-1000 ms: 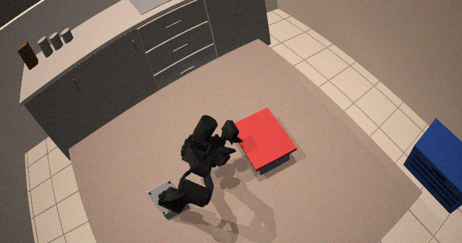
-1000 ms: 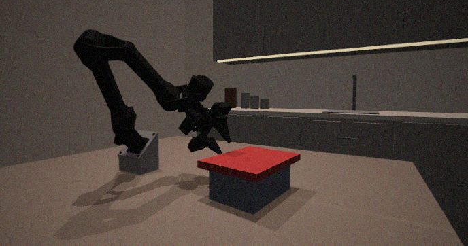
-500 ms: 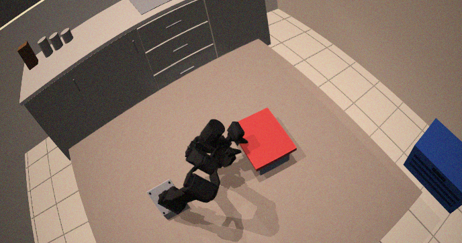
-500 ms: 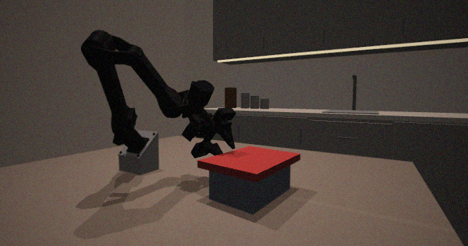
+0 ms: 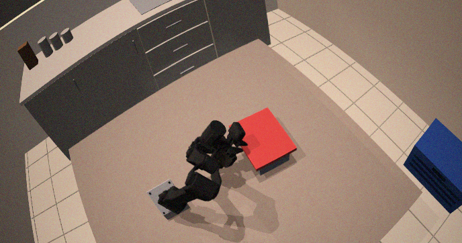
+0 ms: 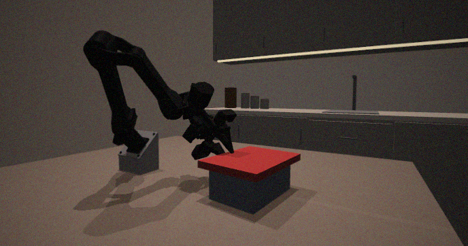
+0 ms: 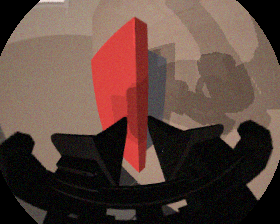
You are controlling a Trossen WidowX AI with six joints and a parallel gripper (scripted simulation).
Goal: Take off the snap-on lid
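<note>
My gripper tip is 7 cm short of the red lid and 1 cm to the left of it. Round my gripper tip: storage box 7 cm ahead, 1 cm to the right, 4 cm below.
</note>
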